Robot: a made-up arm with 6 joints.
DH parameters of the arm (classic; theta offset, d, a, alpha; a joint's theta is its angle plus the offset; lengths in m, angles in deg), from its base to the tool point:
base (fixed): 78.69 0 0.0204 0
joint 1: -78.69 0.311 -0.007 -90
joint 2: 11.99 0 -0.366 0
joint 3: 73.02 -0.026 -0.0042 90
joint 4: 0 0.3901 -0.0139 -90
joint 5: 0 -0.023 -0.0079 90
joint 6: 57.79 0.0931 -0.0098 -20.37
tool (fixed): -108.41 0.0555 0 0
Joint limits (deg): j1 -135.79..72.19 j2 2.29..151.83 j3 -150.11..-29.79 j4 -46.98..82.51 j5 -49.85..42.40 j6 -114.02..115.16
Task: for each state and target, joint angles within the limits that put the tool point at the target. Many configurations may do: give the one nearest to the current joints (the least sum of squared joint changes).
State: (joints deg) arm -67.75 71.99 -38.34 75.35 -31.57 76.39
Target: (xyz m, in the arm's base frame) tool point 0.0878 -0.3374 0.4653
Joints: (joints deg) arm -55.76 58.47 -33.37 77.38 -29.73 76.78
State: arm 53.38 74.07 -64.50 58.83 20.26 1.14
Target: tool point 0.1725 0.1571 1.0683
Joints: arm 51.54 57.97 -103.97 57.20 12.59 0.13
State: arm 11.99 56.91 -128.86 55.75 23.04 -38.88
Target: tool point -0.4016 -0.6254 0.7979
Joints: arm 54.98 13.34 -150.11 55.01 11.15 -37.74
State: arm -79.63 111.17 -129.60 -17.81 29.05 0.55
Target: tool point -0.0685 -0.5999 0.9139
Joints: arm -91.64 106.96 -135.54 -18.50 27.38 1.08
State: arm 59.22 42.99 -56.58 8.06 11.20 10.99
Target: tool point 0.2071 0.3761 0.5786
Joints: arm 67.54 59.11 -45.02 8.56 14.49 10.71
